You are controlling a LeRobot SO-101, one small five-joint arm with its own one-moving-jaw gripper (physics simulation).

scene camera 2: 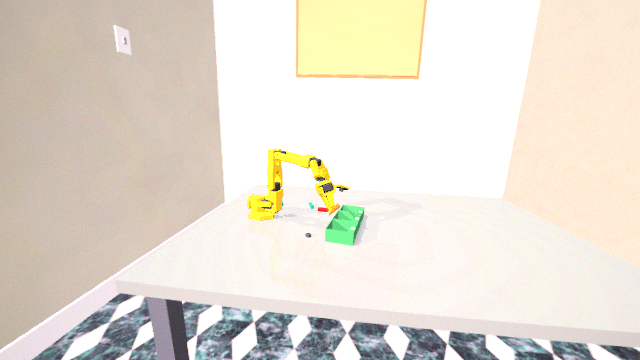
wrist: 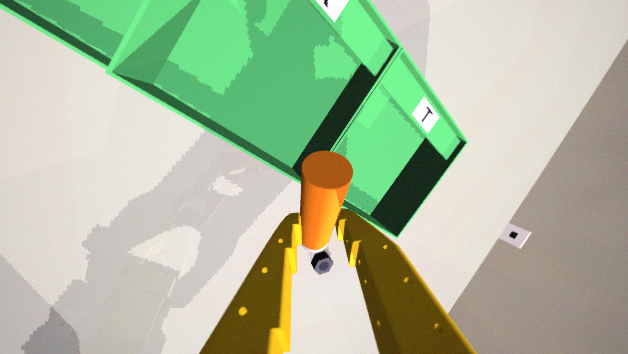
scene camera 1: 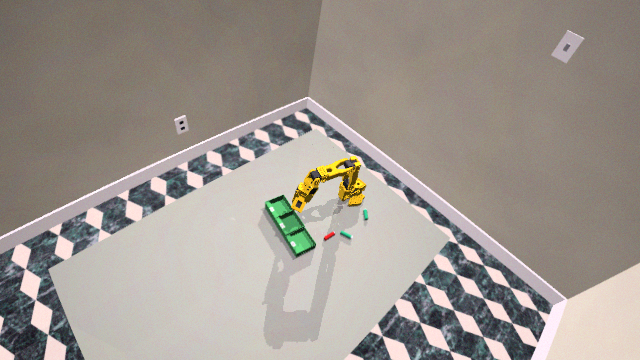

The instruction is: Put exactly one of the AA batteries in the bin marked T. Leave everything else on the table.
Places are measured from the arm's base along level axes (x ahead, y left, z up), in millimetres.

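Pixels of known places: hand, tool point: (scene camera 2: 330, 209) (wrist: 301, 224); arm's base, link origin: (scene camera 2: 269, 215) (scene camera 1: 347, 199).
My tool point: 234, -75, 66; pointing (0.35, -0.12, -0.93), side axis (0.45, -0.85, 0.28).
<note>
For each thing: its top centre in the pictures, then the offset to it from my tool point, as dx, dy, dz. "spot": a spot on its surface instead. Level surfaces: height alone.
- orange battery, top centre: (wrist: 342, 244) (scene camera 2: 333, 204) +7, -4, +21
- compartment marked T, surface spot: (wrist: 385, 155) spot: +44, -75, -58
- red battery, top centre: (scene camera 1: 330, 234) (scene camera 2: 323, 207) -39, +156, -51
- green three-compartment bin, top centre: (wrist: 284, 56) (scene camera 2: 347, 215) (scene camera 1: 289, 221) +56, +25, -26
- table, surface height: dz -65
- dark hex nut, top centre: (wrist: 324, 266) (scene camera 2: 308, 233) -62, -69, -57
My gripper (scene camera 1: 298, 206) (scene camera 2: 332, 209) (wrist: 321, 225) is shut on an orange battery (scene camera 2: 335, 209) (wrist: 326, 200). In the wrist view the jaws press on its two sides and its far end sticks out past the tips. The battery overlaps the near rim of the green bin, close to the divider beside the compartment marked T (wrist: 385, 155). This compartment is at the right end of the bin in the wrist view. A red battery (scene camera 1: 329, 236) (scene camera 2: 323, 209) and two green batteries (scene camera 1: 346, 234) (scene camera 1: 365, 214) lie on the table.
The green three-compartment bin (scene camera 1: 302, 252) (scene camera 2: 340, 236) stands on the table (scene camera 1: 175, 280) (scene camera 2: 430, 270). A dark hex nut (scene camera 2: 308, 235) (wrist: 322, 262) lies on the table near the T end. The arm's base (scene camera 1: 356, 200) (scene camera 2: 261, 216) stands beyond the green batteries.
</note>
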